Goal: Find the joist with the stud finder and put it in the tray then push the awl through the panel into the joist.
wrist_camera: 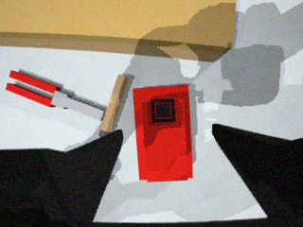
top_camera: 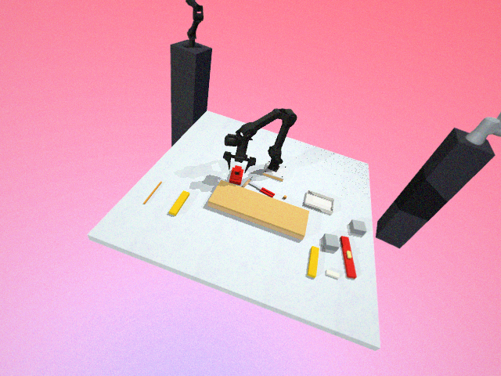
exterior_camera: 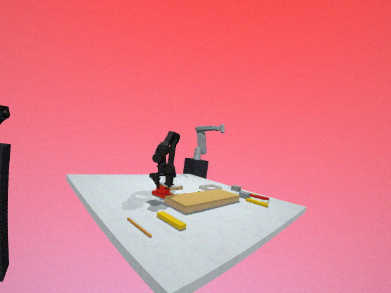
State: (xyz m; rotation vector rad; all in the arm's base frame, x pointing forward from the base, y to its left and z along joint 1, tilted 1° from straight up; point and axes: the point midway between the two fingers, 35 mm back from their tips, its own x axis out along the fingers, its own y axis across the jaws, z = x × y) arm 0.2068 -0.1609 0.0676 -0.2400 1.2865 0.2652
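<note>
My gripper tip is now 1 cm above the red stud finder. From my gripper tip the other things lie so: awl: 2 cm behind, 8 cm to the left, 5 cm below; then orange pencil: 37 cm ahead, 30 cm to the right, 5 cm below; then red-handled tool: 16 cm to the left, 5 cm below.
</note>
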